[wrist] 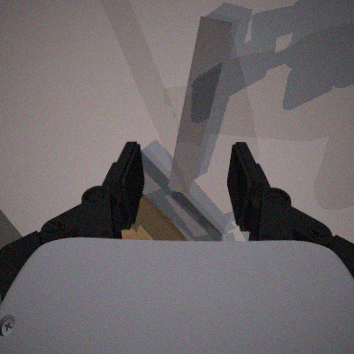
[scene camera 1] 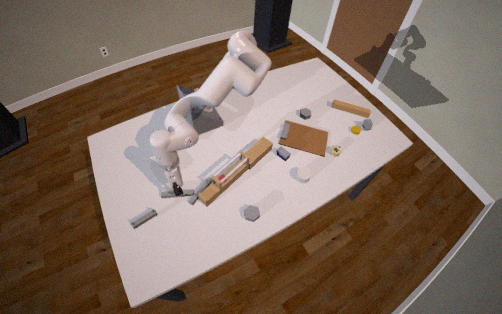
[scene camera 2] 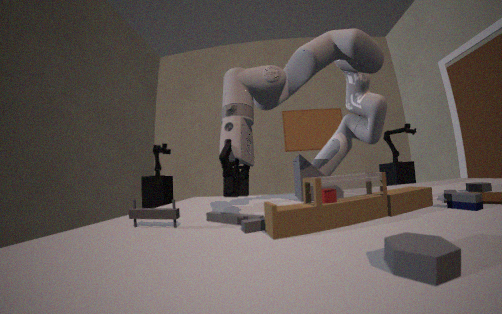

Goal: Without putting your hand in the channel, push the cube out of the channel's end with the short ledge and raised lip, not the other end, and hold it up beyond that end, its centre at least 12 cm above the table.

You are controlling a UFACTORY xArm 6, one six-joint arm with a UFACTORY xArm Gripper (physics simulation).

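The red cube [scene camera 1: 221, 177] [scene camera 2: 328, 195] sits inside the wooden channel [scene camera 1: 210, 194] [scene camera 2: 350, 206], under its clear cover and close to the left opening in both scene views. In scene camera 2, a short ledge with a raised lip shows at that left end; a wider wooden block extends the right end. My gripper [scene camera 1: 177, 191] [scene camera 2: 236, 193] [wrist: 185, 161] is open and empty, pointing down above a grey bar [scene camera 2: 225, 217] [wrist: 200, 125] that lies on the table left of the channel. In the wrist view the bar passes between and below the fingers; the cube does not show there.
A small grey block [scene camera 1: 193, 199] [scene camera 2: 253, 225] lies by the channel's left end. A grey rack [scene camera 1: 143, 218] [scene camera 2: 154, 214] stands farther left. A grey hexagonal block [scene camera 1: 251, 212] [scene camera 2: 422, 257] lies in front. A brown board [scene camera 1: 305, 138] and a blue-and-grey block [scene camera 1: 283, 153] [scene camera 2: 465, 200] lie right.
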